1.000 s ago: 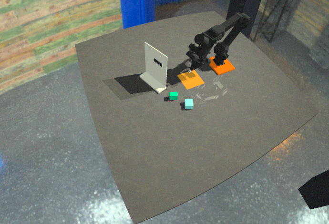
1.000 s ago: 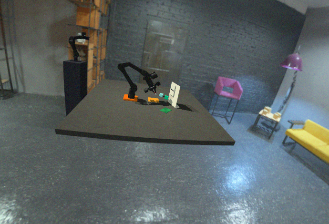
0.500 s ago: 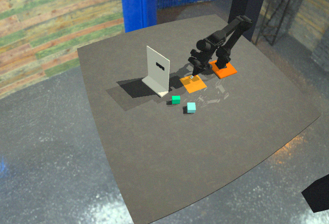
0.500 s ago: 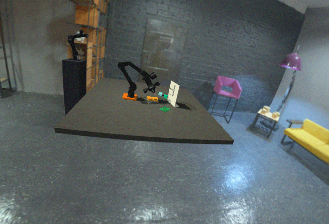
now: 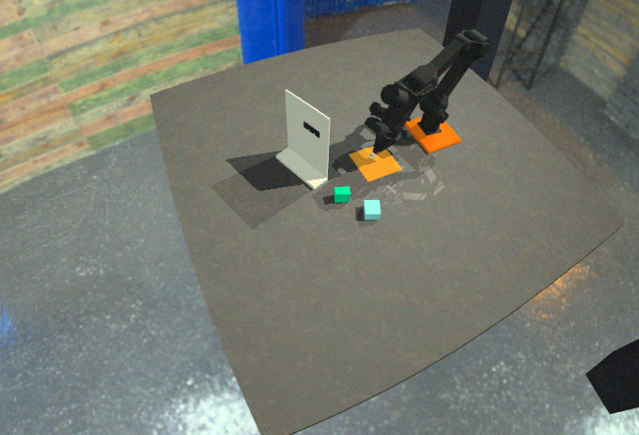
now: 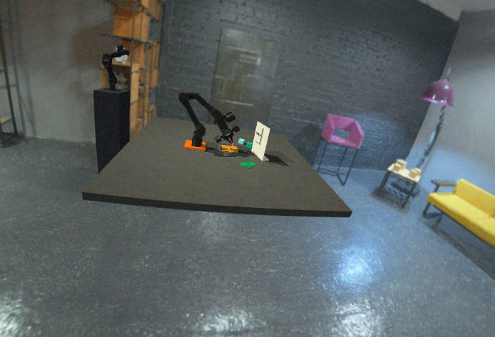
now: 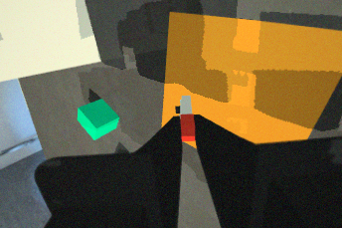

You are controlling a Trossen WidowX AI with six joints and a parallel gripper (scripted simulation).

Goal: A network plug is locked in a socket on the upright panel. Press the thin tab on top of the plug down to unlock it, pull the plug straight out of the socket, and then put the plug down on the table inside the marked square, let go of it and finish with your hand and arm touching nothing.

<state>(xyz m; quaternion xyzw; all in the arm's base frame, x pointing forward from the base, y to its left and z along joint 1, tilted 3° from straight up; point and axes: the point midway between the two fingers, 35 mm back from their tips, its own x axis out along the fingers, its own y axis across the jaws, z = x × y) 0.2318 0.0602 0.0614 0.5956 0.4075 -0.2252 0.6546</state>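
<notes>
Now: the orange marked square 4 cm below my gripper tip and 1 cm behind it. The rest, counted from my gripper tip: green cube: 14 cm ahead, 9 cm to the left, 3 cm below; then light cyan cube: 16 cm to the left, 9 cm ahead, 3 cm below; then network plug: right at my gripper tip.
</notes>
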